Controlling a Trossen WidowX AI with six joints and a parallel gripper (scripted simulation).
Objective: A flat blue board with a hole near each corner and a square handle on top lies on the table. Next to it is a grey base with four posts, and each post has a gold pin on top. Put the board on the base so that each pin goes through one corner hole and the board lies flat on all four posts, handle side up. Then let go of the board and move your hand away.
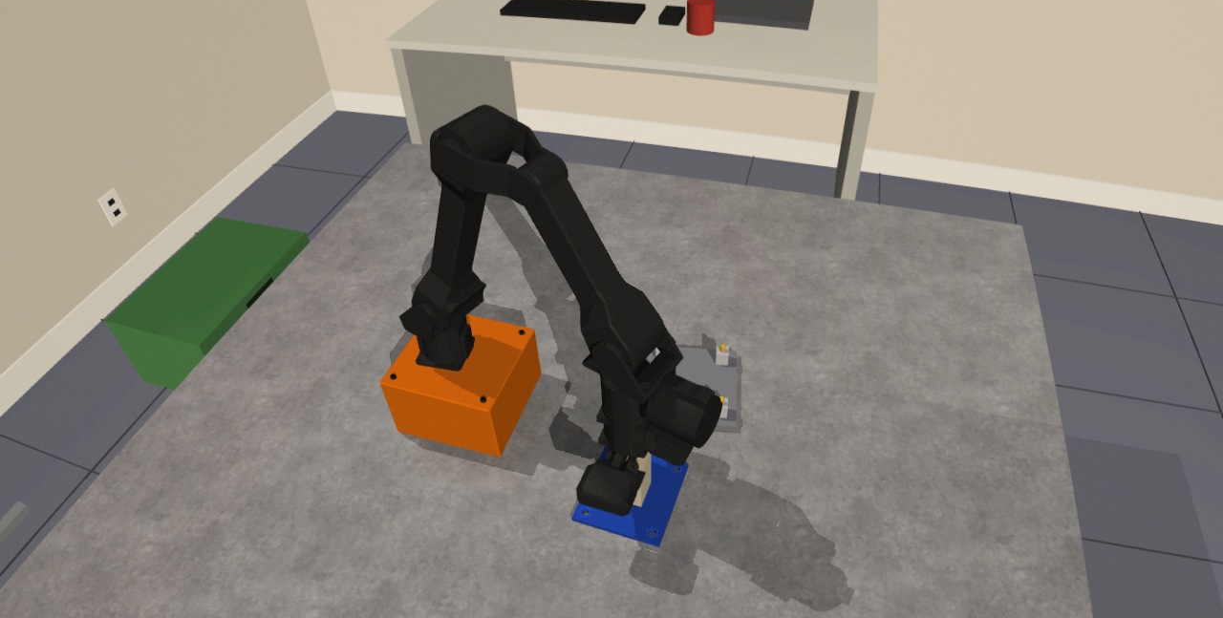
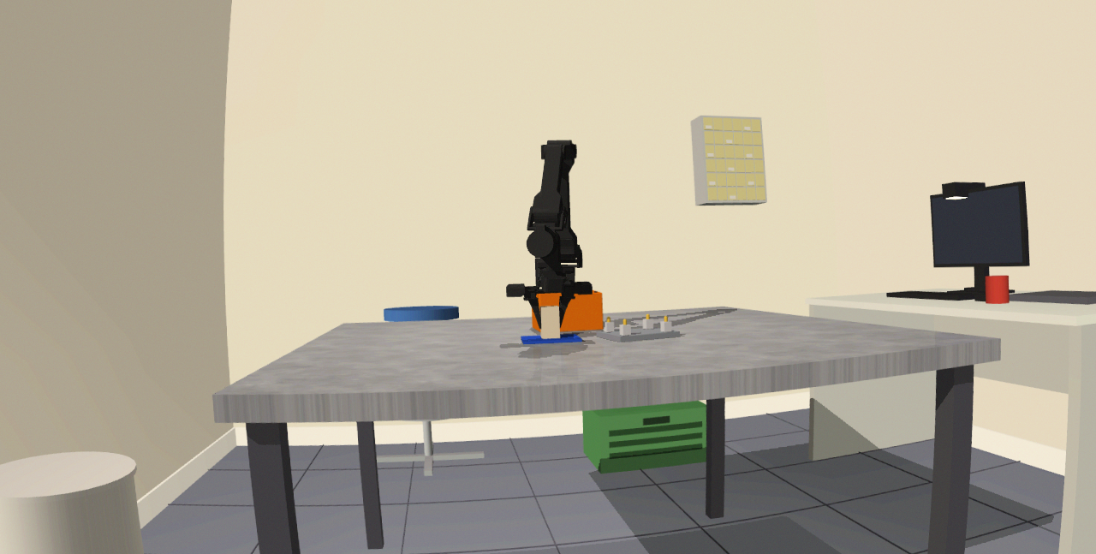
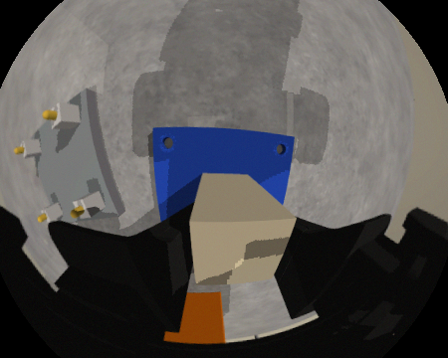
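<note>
Right now the grey base is 50 mm ahead of my gripper tip, 190 mm to the left of it and 20 mm below it. Round my gripper tip: blue board: right at my gripper tip.
</note>
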